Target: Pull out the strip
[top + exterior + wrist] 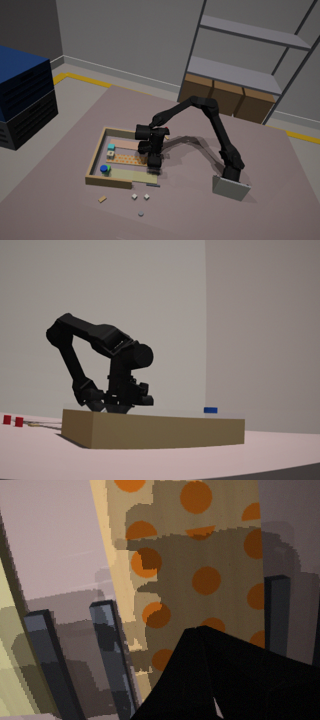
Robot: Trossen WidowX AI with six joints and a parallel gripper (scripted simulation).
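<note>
The dotted strip lies 10 cm ahead of my gripper tip and 1 cm to the left of it. From my gripper tip the other things lie so: labelled cube: 20 cm ahead, 2 cm to the left, 1 cm above; grey disc: 27 cm to the left; blue disc: 20 cm ahead, 15 cm to the left, 6 cm above.
</note>
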